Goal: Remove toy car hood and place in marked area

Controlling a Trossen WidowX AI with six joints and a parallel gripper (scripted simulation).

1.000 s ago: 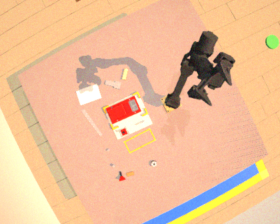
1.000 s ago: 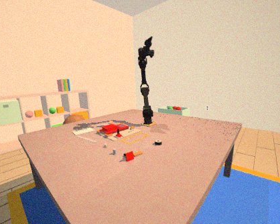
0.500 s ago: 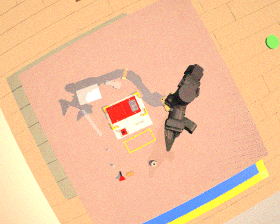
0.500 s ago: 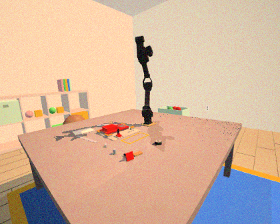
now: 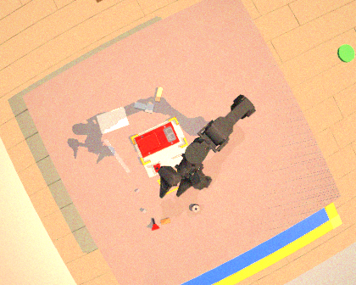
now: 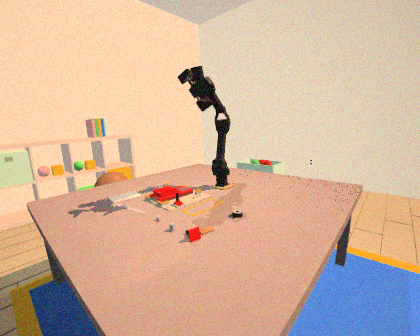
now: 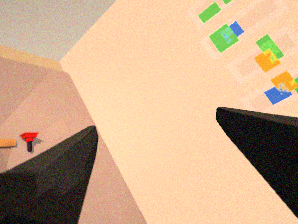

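My gripper tip is now 450 mm above the red hood, 200 mm to the left of it and 30 mm short of it. Also, from my gripper tip: grey rod 490 mm below, 220 mm to the right, 210 mm ahead; then small wheel 480 mm below, 200 mm to the left, 30 mm behind; then orange piece 490 mm below, 190 mm to the left, 140 mm ahead.
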